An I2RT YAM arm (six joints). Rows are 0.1 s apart.
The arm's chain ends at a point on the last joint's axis. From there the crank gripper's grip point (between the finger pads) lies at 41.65 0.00 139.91 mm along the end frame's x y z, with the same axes.
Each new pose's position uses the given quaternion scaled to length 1; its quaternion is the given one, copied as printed.
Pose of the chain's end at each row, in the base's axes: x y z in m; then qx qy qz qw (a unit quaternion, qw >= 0):
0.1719 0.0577 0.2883 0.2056 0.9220 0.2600 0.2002
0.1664 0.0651 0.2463 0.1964 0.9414 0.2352 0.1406
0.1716 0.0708 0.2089 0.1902 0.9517 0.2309 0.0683
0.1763 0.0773 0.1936 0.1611 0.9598 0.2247 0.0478
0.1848 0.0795 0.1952 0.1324 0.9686 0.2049 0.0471
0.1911 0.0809 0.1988 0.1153 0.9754 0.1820 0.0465
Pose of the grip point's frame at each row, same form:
0.2037 0.1334 0.1676 0.2056 0.9220 0.2600 0.2002
0.1796 0.1375 0.1202 0.1964 0.9414 0.2352 0.1406
0.1638 0.1451 0.0835 0.1902 0.9517 0.2309 0.0683
0.1600 0.1493 0.0677 0.1611 0.9598 0.2247 0.0478
0.1652 0.1448 0.0661 0.1324 0.9686 0.2049 0.0471
0.1693 0.1391 0.0667 0.1153 0.9754 0.1820 0.0465

